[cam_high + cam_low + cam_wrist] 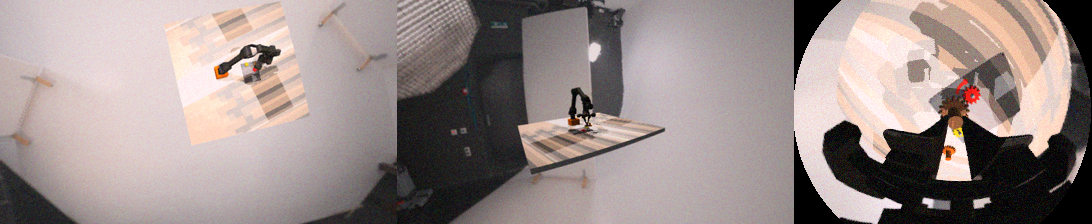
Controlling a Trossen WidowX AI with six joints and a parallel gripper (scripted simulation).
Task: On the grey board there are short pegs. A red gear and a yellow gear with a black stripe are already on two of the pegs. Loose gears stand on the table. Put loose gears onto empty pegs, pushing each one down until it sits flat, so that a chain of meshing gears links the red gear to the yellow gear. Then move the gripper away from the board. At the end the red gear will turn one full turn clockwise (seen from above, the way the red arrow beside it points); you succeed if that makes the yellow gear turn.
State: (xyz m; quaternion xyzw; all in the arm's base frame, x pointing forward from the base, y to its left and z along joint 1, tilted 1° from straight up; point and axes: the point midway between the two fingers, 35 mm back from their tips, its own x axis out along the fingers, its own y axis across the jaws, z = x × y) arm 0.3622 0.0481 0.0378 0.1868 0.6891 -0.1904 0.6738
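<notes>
The red arrow lies 20 mm ahead of my gripper tip, 30 mm to the right of it and 70 mm below it. The rest, counted from my gripper tip: brown gear 10 mm below; yellow gear 80 mm behind, 20 mm to the left, 60 mm below; orange gear 160 mm behind, 90 mm to the left, 60 mm below.
</notes>
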